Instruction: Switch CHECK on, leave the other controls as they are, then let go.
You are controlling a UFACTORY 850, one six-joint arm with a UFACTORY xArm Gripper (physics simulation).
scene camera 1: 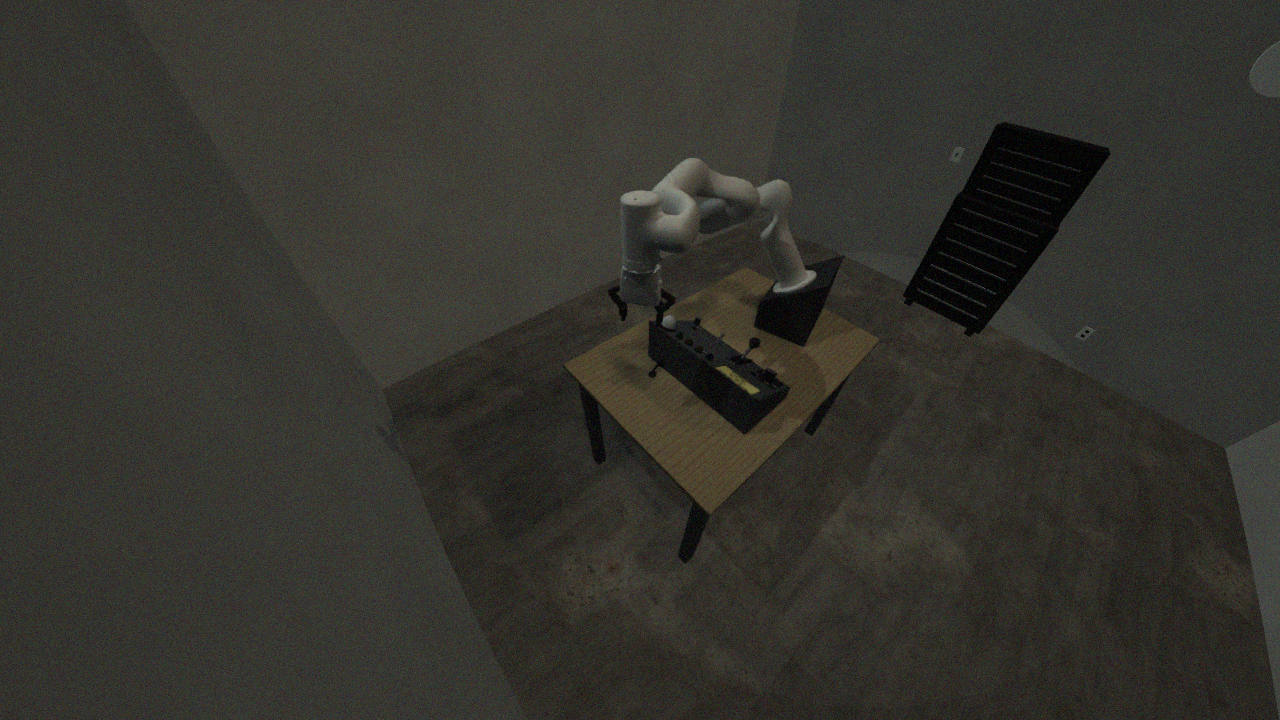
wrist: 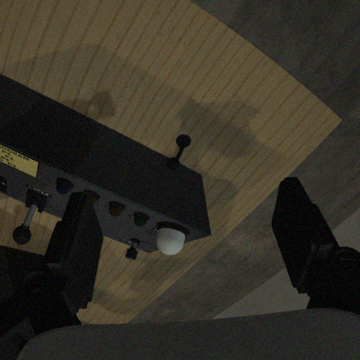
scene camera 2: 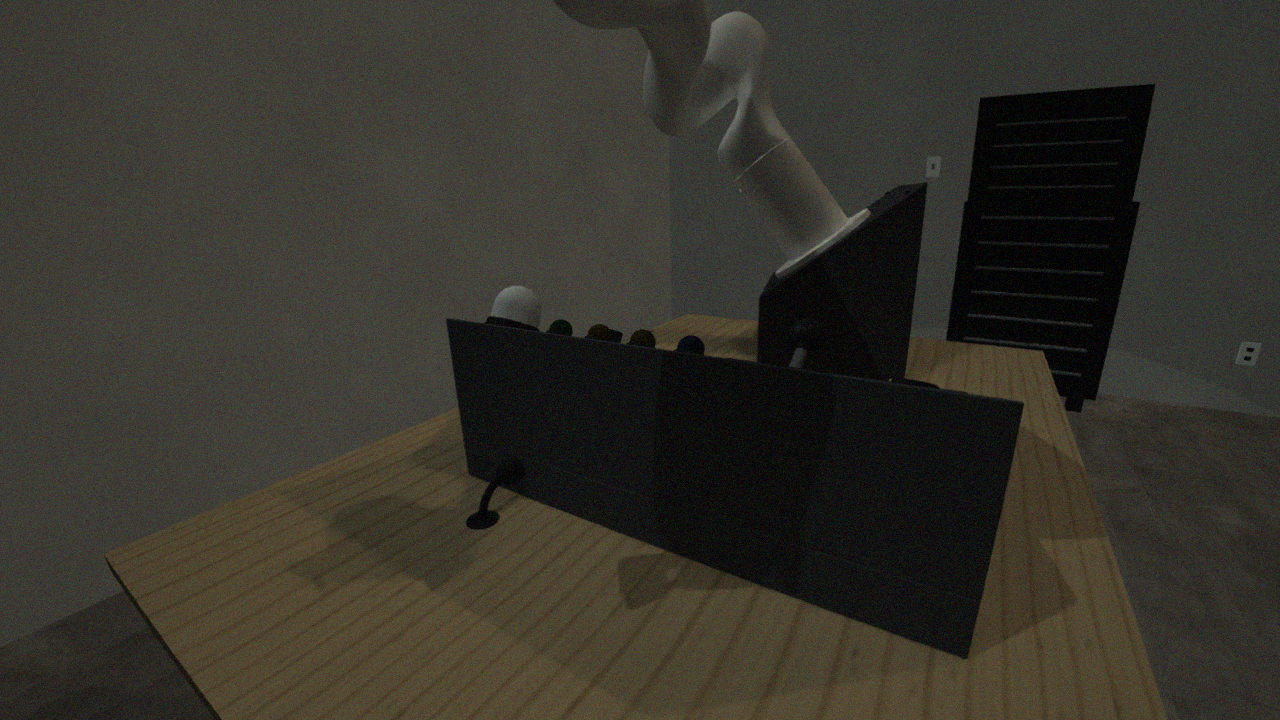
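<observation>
A dark control box [scene camera 1: 707,380] [scene camera 2: 626,429] [wrist: 125,170] stands on the table. No label reading CHECK is legible. A white dome [scene camera 1: 669,322] [scene camera 2: 516,307] [wrist: 171,241] sits at one end, beside a small toggle [scene camera 1: 697,321] [wrist: 132,250] and a row with green [scene camera 2: 560,327] [wrist: 141,218], yellow [scene camera 2: 641,338] [wrist: 116,208] and blue [scene camera 2: 690,344] [wrist: 64,185] round caps. A ball-ended lever [scene camera 1: 754,342] [scene camera 2: 804,330] [wrist: 22,234] stands further along. Another ball-ended lever [scene camera 1: 652,373] [wrist: 183,141] sticks out from the long side. My gripper [scene camera 1: 641,317] [wrist: 185,208] is open and empty, above the dome end.
The wooden table [scene camera 1: 662,429] [scene camera 2: 537,644] [wrist: 270,100] carries the box and the arm's dark wedge base [scene camera 1: 792,313] [scene camera 2: 850,295]. A yellow label [scene camera 1: 738,379] [wrist: 17,162] lies on the box top. A tall black slatted cabinet [scene camera 1: 1002,228] [scene camera 2: 1042,232] stands by the wall.
</observation>
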